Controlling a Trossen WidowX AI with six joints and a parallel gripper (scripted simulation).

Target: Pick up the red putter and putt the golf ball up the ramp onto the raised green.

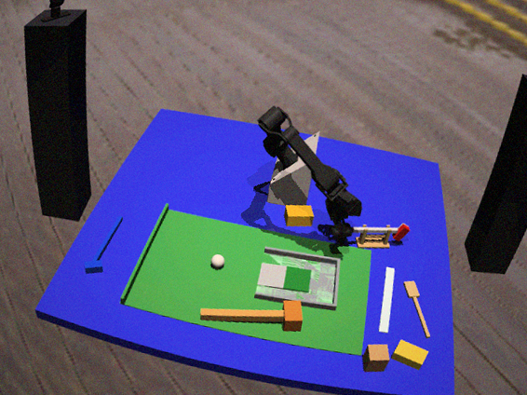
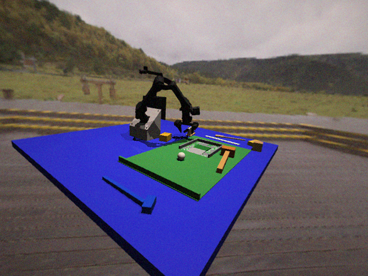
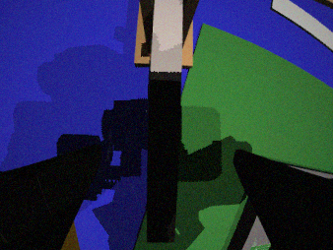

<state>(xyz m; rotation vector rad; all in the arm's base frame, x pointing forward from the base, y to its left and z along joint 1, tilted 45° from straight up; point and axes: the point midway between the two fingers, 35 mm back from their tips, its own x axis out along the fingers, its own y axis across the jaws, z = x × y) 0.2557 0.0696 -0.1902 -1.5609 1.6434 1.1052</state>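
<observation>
Right now my gripper tip is 110 mm to the right of the red putter, 30 mm past it and 20 mm below it. Also, from my gripper tip: yellow block 140 mm to the right, 100 mm behind, 20 mm below; then wooden stand 130 mm to the left, 20 mm behind; then white bar 240 mm ahead, 160 mm to the left, 40 mm below.
</observation>
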